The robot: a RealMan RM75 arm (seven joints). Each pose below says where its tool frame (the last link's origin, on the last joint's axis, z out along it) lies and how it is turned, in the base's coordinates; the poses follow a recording.
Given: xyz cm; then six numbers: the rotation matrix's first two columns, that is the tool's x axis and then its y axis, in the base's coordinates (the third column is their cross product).
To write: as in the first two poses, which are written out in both.
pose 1, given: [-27.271 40.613 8.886 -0.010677 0.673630 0.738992 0.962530 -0.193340 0.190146]
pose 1, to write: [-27.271 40.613 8.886 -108.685 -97.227 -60.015]
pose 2, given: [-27.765 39.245 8.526 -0.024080 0.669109 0.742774 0.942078 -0.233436 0.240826]
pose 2, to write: [-27.765 39.245 8.526 -110.139 -96.754 -64.693]
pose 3, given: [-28.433 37.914 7.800 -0.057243 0.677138 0.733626 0.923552 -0.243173 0.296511]
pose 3, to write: [-28.433 37.914 7.800 -110.439 -98.353 -68.375]
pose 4, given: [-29.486 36.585 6.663 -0.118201 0.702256 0.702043 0.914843 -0.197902 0.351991]
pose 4, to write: [-29.486 36.585 6.663 -108.654 -103.431 -69.600]
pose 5, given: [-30.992 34.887 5.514 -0.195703 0.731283 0.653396 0.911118 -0.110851 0.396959]
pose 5, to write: [-30.992 34.887 5.514 -105.120 -110.691 -68.482]
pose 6, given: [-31.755 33.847 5.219 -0.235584 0.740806 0.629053 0.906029 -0.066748 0.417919]
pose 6, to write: [-31.755 33.847 5.219 -103.092 -114.201 -68.003]
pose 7, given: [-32.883 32.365 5.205 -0.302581 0.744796 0.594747 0.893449 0.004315 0.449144]
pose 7, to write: [-32.883 32.365 5.205 -99.128 -119.422 -67.553]
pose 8, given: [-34.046 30.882 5.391 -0.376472 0.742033 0.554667 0.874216 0.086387 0.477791]
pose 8, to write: [-34.046 30.882 5.391 -94.317 -125.119 -66.675]
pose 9, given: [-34.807 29.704 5.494 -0.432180 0.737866 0.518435 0.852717 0.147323 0.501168]
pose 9, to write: [-34.807 29.704 5.494 -90.701 -129.578 -66.138]
